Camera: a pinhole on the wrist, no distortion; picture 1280 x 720 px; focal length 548.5 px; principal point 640.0 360.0 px. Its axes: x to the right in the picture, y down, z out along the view. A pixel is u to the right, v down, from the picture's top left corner.
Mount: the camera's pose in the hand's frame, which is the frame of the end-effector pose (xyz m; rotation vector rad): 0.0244 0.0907 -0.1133 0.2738 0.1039 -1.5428
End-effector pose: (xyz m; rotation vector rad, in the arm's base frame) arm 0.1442 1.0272 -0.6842 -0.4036 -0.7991 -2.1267
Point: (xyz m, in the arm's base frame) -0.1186 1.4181 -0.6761
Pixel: 1060.6 309.1
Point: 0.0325 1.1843 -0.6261
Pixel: 926.1 380.6
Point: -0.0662 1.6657 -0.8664
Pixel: 1125.1 55.1
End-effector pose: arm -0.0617 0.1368 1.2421 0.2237 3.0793 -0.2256
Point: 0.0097 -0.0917 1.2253
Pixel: 1196.2 117.7
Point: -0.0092 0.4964 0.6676
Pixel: 126.9 440.7
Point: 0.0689 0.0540 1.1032
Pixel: 748.6 131.4
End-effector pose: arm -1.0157 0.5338 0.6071 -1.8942 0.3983 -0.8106
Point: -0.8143 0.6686 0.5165
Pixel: 590.3 432.4
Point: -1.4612 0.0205 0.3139
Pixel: behind the camera
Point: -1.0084 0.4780 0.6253
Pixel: 1012.7 530.9
